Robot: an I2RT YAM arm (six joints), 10 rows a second.
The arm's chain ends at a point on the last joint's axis. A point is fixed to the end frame.
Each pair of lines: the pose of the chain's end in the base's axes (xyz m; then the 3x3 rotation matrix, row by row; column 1 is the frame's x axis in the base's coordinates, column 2 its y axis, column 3 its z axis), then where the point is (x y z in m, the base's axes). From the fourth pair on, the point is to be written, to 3 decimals.
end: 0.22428, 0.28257, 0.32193; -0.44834, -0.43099, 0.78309; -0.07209, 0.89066, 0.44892; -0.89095, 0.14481, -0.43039
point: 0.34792 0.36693 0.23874
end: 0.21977, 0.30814, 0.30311; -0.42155, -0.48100, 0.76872; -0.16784, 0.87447, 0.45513; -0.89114, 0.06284, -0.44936
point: 0.34081 0.39219 0.21588
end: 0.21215, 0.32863, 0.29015; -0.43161, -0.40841, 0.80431; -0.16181, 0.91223, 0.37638; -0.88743, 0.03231, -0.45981
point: 0.33984 0.39970 0.20089
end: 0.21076, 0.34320, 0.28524; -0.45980, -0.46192, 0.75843; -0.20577, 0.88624, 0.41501; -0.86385, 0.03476, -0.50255
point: 0.330 0.420 0.189
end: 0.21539, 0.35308, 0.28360; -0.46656, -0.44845, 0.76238; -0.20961, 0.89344, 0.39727; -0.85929, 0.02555, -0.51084
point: 0.335 0.427 0.186
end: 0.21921, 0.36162, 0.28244; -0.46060, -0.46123, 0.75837; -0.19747, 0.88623, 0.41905; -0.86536, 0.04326, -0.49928
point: 0.338 0.439 0.187
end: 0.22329, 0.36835, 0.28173; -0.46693, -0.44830, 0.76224; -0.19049, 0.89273, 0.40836; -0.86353, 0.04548, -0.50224
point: 0.343 0.444 0.186
